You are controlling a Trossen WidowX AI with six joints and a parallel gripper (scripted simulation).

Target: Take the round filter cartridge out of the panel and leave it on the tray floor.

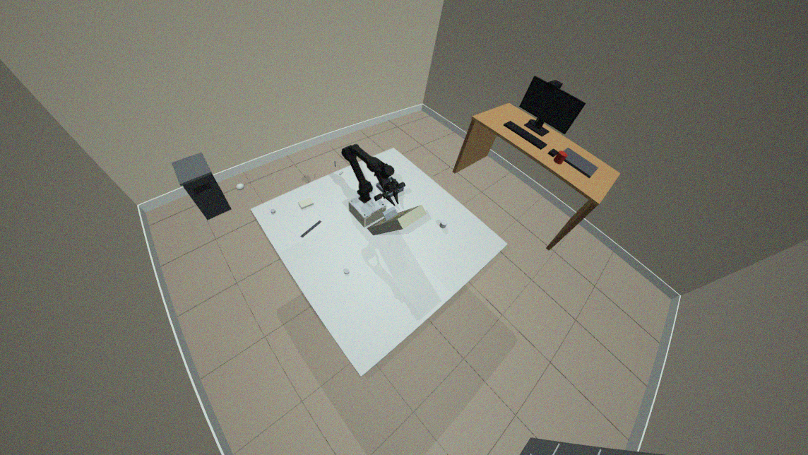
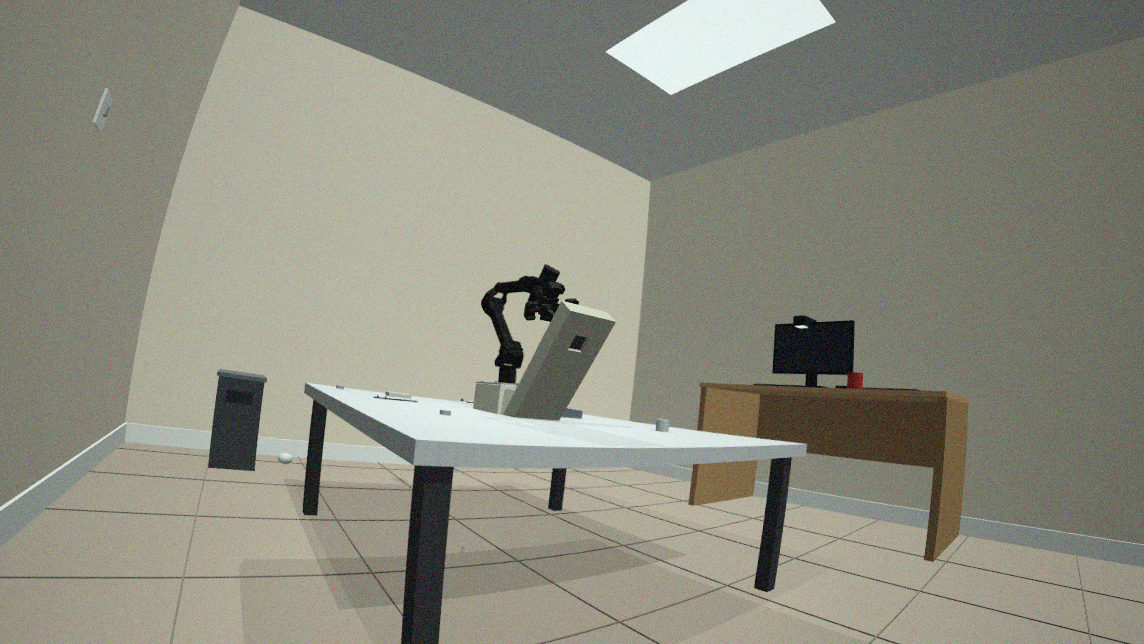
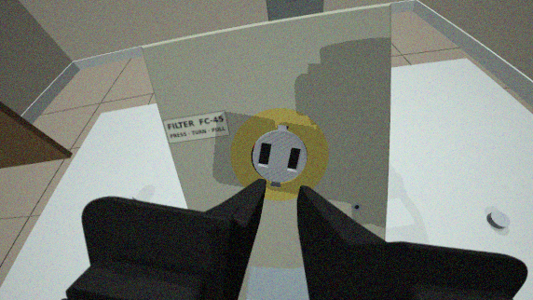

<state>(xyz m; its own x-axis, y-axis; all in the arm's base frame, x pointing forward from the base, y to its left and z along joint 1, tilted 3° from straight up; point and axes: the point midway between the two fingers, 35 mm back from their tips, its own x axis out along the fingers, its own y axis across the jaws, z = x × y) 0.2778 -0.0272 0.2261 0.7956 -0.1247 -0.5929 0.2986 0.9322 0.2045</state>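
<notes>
The grey round filter cartridge lies 6 cm ahead of my gripper tip, 1 cm to the right of it and 5 cm below it. Round my gripper tip: small beige block: 61 cm behind, 24 cm to the right, 31 cm below; grey square tray: 32 cm behind, 33 cm to the left, 31 cm below.
</notes>
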